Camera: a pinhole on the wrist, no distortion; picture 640 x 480 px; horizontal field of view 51.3 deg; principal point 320.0 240.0 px. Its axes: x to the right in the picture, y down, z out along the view. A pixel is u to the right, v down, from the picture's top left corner.
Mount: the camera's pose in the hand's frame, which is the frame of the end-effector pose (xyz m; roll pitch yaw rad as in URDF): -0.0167 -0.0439 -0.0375 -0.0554 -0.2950 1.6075
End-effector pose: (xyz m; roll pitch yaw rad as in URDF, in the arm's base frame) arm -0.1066 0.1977 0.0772 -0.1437 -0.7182 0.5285
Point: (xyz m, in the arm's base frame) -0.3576 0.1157 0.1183
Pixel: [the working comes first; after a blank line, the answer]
In the camera's frame: 0.1435 0.1360 0.2195

outside the picture
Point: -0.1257 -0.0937 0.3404
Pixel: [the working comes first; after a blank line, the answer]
In the camera's frame: -0.1425 -0.0780 0.3587

55 95
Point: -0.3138 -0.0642 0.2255
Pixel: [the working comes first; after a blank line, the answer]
In the camera's frame: -0.0154 0.1045 0.3592

291 434
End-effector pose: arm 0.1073 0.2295 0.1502 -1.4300 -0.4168 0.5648
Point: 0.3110 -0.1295 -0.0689
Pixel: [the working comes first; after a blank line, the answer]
In the camera's frame: 0.0562 0.1077 -0.4274

behind the camera
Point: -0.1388 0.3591 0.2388
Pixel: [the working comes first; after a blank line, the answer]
In the camera's frame: 0.0331 0.0595 0.3026

393 371
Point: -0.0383 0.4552 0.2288
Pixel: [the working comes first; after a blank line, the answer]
In the camera's frame: 0.0987 -0.0633 0.2948

543 97
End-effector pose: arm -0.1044 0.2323 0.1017 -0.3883 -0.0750 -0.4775
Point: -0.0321 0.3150 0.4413
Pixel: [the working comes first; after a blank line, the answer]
In the camera's frame: 0.1253 -0.0891 0.3646

549 77
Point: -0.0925 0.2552 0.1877
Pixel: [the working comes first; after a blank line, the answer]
In the camera's frame: 0.0698 -0.0306 0.1096

outside the picture
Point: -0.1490 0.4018 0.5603
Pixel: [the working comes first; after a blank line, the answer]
In the camera's frame: 0.1413 0.0388 0.5015

508 292
